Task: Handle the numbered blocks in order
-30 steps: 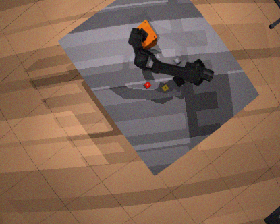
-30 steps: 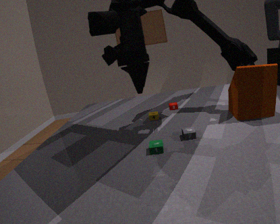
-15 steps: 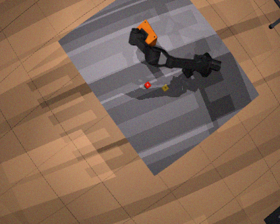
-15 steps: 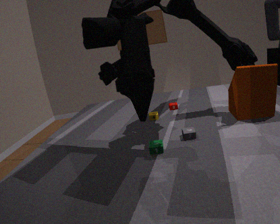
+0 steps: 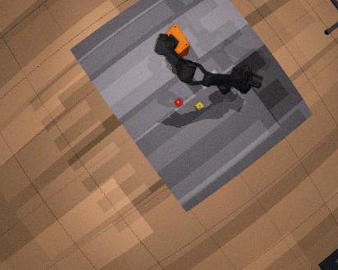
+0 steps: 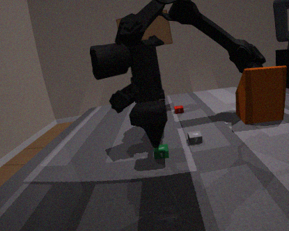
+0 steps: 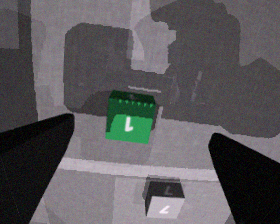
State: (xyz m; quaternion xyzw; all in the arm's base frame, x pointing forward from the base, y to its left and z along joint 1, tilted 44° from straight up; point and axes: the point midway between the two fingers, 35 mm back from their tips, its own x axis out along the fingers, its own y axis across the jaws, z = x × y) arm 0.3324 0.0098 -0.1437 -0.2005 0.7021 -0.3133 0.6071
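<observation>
The green block lies 3 cm below my gripper tip, 1 cm to the left of it and 1 cm behind it. From my gripper tip the other things lie so: grey block: 10 cm behind, 3 cm to the right, 3 cm below; then red block: 27 cm to the right, 10 cm behind, 3 cm below; then yellow block: 20 cm to the right, 3 cm below, 2 cm behind.
</observation>
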